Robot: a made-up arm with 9 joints. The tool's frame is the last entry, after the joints. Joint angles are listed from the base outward.
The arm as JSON. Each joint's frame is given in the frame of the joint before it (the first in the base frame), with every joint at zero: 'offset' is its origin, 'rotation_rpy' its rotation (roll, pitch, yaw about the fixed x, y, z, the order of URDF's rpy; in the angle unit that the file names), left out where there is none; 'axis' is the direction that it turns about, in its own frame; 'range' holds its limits. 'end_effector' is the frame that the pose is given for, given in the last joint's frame.
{
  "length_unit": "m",
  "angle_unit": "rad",
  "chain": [
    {
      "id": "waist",
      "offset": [
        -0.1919,
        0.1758,
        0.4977
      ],
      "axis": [
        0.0,
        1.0,
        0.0
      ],
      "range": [
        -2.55,
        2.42
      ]
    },
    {
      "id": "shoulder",
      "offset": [
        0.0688,
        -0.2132,
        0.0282
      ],
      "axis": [
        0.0,
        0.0,
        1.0
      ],
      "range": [
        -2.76,
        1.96
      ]
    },
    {
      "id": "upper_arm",
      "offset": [
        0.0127,
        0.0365,
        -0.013
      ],
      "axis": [
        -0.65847,
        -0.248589,
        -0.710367
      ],
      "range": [
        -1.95,
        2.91
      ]
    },
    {
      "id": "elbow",
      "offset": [
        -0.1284,
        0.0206,
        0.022
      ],
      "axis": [
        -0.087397,
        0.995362,
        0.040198
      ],
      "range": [
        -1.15,
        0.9
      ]
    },
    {
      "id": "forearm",
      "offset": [
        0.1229,
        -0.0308,
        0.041
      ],
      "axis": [
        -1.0,
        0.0,
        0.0
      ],
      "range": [
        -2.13,
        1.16
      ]
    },
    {
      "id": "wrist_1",
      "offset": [
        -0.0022,
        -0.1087,
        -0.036
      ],
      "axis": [
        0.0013,
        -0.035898,
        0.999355
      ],
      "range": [
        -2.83,
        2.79
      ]
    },
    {
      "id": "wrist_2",
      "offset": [
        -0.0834,
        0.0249,
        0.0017
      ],
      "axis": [
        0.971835,
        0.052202,
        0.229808
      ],
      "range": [
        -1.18,
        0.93
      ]
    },
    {
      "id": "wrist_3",
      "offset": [
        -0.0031,
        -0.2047,
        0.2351
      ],
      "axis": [
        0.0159,
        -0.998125,
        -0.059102
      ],
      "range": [
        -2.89,
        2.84
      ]
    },
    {
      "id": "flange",
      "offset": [
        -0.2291,
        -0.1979,
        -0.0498
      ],
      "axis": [
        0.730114,
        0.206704,
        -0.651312
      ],
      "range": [
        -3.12,
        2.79
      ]
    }
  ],
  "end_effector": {
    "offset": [
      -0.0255,
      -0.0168,
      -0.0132
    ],
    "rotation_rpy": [
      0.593,
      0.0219,
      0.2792
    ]
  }
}
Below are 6 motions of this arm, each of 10 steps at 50 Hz.
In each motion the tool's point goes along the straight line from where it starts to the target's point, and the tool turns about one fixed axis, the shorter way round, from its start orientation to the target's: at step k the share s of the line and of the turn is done. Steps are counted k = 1, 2, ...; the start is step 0. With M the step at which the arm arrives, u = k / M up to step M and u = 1 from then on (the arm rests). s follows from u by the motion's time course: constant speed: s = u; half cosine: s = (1 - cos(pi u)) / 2; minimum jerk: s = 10 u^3 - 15 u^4 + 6 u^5.
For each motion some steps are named. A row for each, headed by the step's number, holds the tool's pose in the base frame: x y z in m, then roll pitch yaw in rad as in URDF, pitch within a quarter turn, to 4 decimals.
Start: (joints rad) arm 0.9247 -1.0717 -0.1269 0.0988 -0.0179 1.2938 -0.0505 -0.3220 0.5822
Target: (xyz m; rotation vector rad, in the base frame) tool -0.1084 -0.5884 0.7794 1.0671 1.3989 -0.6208
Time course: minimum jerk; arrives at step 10
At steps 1, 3, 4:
1: -0.1563 -0.5840 0.8123 1.6643 1.1809 0.7083
3: -0.1488 -0.5847 0.8072 1.7221 1.2023 0.7450
4: -0.1414 -0.5854 0.8021 1.7855 1.2228 0.7872

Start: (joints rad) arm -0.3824 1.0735 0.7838 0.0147 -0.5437 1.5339 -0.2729 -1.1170 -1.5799
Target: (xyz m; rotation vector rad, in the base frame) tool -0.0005 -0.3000 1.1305 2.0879 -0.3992 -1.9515
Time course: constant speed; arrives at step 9
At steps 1, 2, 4, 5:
1: -0.0883 -0.2958 1.1489 2.1062 1.2079 -1.1019
2: -0.0773 -0.2964 1.1466 2.0606 1.2076 -1.1409
4: -0.0554 -0.2974 1.1420 1.9700 1.2051 -1.2184
5: -0.0444 -0.2979 1.1397 1.9253 1.2029 -1.2566

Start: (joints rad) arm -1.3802 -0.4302 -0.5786 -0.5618 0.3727 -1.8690 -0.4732 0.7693 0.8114
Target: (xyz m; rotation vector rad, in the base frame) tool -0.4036 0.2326 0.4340 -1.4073 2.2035 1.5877
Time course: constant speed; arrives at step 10
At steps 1, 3, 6, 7, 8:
1: -0.4183 0.2082 0.4043 2.1975 0.6072 -2.1924
3: -0.4150 0.2136 0.4109 2.1853 0.5985 -2.2210
6: -0.4101 0.2217 0.4208 2.1676 0.5850 -2.2633
7: -0.4085 0.2245 0.4241 2.1619 0.5804 -2.2772
8: -0.4069 0.2272 0.4274 2.1563 0.5757 -2.2911

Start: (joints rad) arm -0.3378 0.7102 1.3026 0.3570 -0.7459 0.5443 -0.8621 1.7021 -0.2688
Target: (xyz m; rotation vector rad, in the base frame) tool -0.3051 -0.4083 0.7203 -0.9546 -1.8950 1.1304
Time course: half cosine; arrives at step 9
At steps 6, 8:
6: -0.3152 -0.4054 0.7150 -1.9908 -0.1953 2.0536
8: -0.3063 -0.4080 0.7197 -1.9483 -0.2052 2.0653

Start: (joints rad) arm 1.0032 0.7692 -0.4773 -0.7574 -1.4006 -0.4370 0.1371 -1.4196 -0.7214
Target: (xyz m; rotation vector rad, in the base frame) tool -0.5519 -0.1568 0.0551 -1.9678 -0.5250 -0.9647
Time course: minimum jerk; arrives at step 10
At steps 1, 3, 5, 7, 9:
1: -0.4888 -0.1649 -0.0048 -2.3607 -1.1001 0.0354
3: -0.4986 -0.1637 0.0045 -2.3211 -1.0710 0.0233
5: -0.5201 -0.1609 0.0249 -2.2434 -1.0071 0.0066
7: -0.5415 -0.1581 0.0452 -2.1746 -0.9427 -0.0001
9: -0.5514 -0.1569 0.0546 -2.1453 -0.9131 -0.0006

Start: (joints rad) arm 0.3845 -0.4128 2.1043 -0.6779 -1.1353 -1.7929 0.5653 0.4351 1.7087
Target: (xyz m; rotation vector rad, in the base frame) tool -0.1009 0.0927 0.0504 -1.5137 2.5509 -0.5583
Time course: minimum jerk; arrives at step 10
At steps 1, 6, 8, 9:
1: -0.0818 0.0333 0.0416 -2.6246 -0.2280 -2.2609
6: -0.0948 0.0737 0.0476 -2.7183 -0.1305 -2.1396
8: -0.0998 0.0892 0.0499 -2.7509 -0.0902 -2.0958
9: -0.1007 0.0922 0.0503 -2.7568 -0.0823 -2.0876

